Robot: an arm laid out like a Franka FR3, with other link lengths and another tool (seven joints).
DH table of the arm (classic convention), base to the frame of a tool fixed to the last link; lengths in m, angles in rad. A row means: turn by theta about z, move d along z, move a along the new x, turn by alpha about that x. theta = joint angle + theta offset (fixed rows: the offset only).
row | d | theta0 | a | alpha
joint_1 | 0.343 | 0 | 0 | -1.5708
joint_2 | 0 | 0 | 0 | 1.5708
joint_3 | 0.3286 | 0 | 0.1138 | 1.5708
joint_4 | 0 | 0 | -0.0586 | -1.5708
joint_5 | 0.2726 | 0 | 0 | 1.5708
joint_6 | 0 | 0 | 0.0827 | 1.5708
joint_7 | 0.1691 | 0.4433 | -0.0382 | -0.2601
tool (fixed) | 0.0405 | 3.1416 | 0 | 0
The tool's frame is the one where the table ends.
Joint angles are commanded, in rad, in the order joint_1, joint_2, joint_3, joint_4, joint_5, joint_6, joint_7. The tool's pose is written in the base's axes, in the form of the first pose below.
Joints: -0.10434 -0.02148 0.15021 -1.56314 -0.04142 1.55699 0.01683
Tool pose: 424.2, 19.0, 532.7; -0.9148, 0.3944, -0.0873; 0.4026, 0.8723, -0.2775; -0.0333, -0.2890, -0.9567
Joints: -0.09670 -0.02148 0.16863 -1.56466 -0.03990 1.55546 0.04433
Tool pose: 423.1, 31.5, 532.1; -0.9142, 0.3951, -0.0896; 0.4040, 0.8721, -0.2761; -0.0310, -0.2886, -0.9569
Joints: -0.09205 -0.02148 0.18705 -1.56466 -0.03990 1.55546 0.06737
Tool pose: 422.4, 42.2, 532.0; -0.9142, 0.3954, -0.0887; 0.4039, 0.8721, -0.2761; -0.0318, -0.2883, -0.9570
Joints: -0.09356 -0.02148 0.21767 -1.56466 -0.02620 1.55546 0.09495
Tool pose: 420.8, 58.6, 532.0; -0.9150, 0.3935, -0.0887; 0.4026, 0.8767, -0.2635; -0.0259, -0.2768, -0.9606
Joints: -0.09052 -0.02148 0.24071 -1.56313 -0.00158 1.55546 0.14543
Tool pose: 418.9, 76.7, 532.5; -0.9052, 0.4140, -0.0956; 0.4246, 0.8737, -0.2373; -0.0147, -0.2554, -0.9667
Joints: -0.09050 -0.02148 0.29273 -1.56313 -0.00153 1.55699 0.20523
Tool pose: 415.0, 101.0, 532.5; -0.9019, 0.4212, -0.0959; 0.4316, 0.8705, -0.2365; -0.0162, -0.2547, -0.9669
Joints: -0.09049 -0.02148 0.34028 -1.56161 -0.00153 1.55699 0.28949
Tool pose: 410.5, 124.2, 532.8; -0.8854, 0.4533, -0.1027; 0.4644, 0.8546, -0.2322; -0.0174, -0.2533, -0.9672
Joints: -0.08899 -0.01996 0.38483 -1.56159 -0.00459 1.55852 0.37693
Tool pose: 405.9, 145.9, 532.1; -0.8654, 0.4886, -0.1111; 0.5007, 0.8347, -0.2294; -0.0194, -0.2542, -0.9670
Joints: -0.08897 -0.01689 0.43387 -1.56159 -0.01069 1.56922 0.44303
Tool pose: 402.0, 167.9, 531.2; -0.8565, 0.5051, -0.1059; 0.5153, 0.8258, -0.2291; -0.0283, -0.2507, -0.9676
